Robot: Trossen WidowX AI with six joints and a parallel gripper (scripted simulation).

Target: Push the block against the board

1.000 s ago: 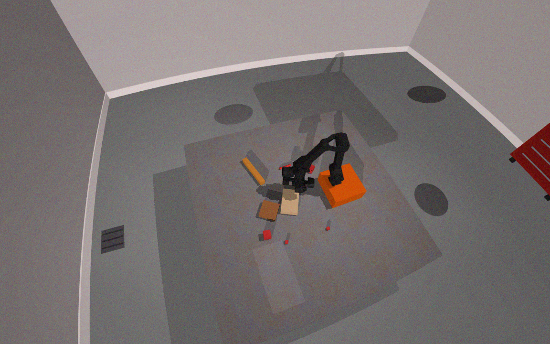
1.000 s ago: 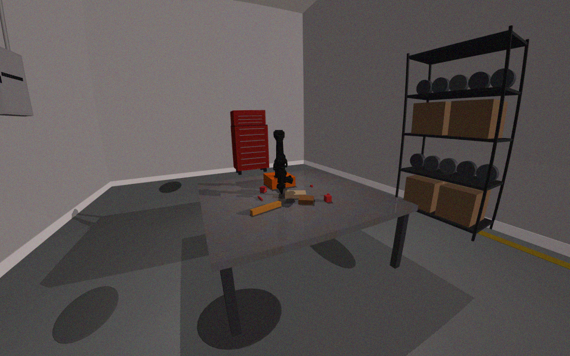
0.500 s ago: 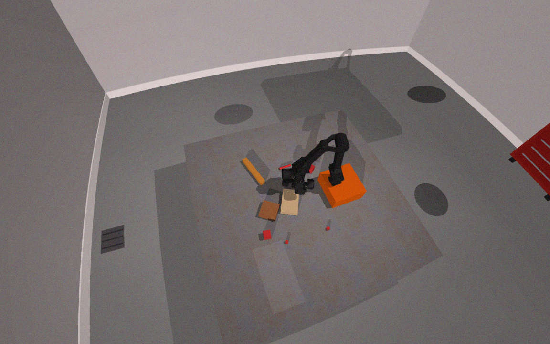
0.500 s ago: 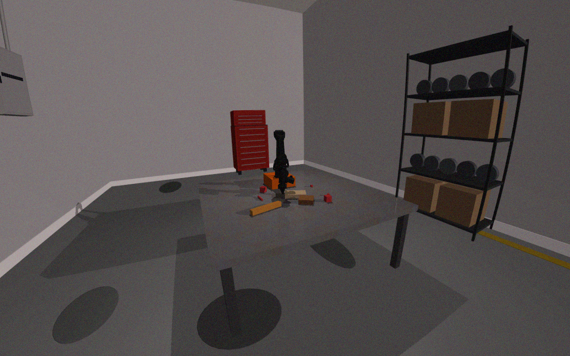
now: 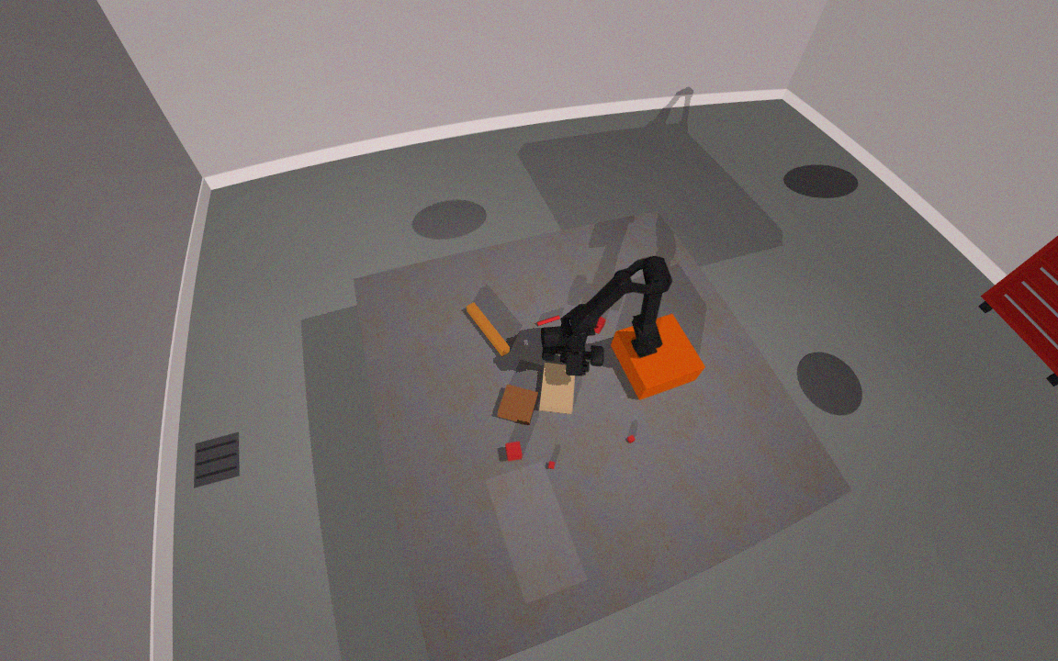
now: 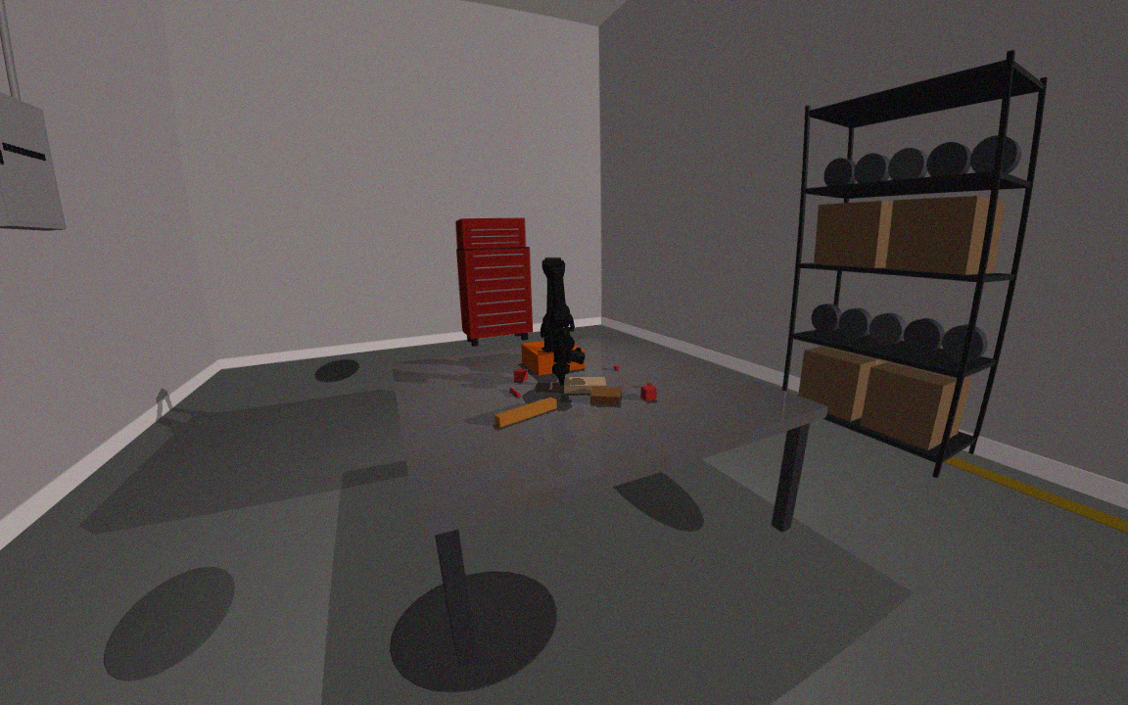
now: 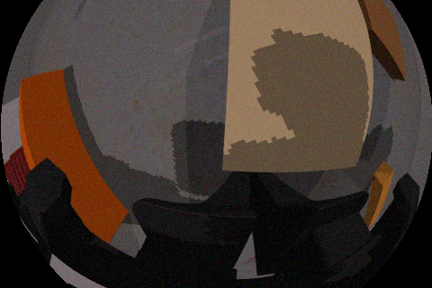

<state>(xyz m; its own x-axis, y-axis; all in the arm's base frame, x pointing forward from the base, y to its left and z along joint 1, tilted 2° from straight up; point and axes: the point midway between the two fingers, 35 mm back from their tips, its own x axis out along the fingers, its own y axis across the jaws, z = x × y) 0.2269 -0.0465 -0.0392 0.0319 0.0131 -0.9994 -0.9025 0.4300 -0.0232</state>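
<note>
Now: the board 7 cm ahead of my gripper tip, 6 cm to the left of it and 1 cm above it. From my gripper tip the other things lie so: brown square block: 20 cm ahead, 8 cm to the left, 1 cm above; thin red strip: 19 cm to the right; long orange bar: 21 cm to the right, 21 cm ahead, 1 cm above.
</note>
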